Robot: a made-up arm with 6 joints.
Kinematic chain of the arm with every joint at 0, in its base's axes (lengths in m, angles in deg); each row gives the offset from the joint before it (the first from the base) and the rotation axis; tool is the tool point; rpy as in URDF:
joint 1: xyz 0 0 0.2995 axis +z
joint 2: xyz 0 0 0 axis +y
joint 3: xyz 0.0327 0 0.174 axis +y
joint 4: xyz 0.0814 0 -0.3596 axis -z
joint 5: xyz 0 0 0 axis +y
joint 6: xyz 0.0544 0 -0.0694 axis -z
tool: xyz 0 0 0 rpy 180 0 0
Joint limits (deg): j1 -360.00..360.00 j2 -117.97..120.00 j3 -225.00..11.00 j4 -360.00..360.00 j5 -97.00..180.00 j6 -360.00..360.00
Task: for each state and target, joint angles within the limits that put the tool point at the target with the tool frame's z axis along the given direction. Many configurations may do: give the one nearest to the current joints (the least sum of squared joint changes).
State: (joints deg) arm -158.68 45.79 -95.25 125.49 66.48 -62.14
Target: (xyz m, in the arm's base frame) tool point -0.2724 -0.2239 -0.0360 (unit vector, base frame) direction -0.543 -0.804 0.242
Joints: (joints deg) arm -145.06 61.84 -65.96 159.29 100.15 -62.14
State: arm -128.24 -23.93 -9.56 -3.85 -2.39 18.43
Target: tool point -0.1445 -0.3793 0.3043 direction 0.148 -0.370 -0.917
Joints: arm -111.29 -15.15 -43.19 23.45 43.19 18.43
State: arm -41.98 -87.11 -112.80 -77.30 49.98 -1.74
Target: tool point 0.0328 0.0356 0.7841 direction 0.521 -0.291 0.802
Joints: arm -13.15 -74.24 -70.72 -86.86 9.51 -1.74
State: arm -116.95 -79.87 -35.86 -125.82 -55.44 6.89
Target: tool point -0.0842 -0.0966 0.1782 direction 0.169 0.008 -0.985
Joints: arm -136.33 -59.49 10.90 -172.33 -56.21 6.89
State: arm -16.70 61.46 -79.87 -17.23 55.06 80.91
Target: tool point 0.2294 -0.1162 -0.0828 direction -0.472 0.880 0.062
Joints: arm -35.02 76.65 -86.32 27.38 102.17 80.91
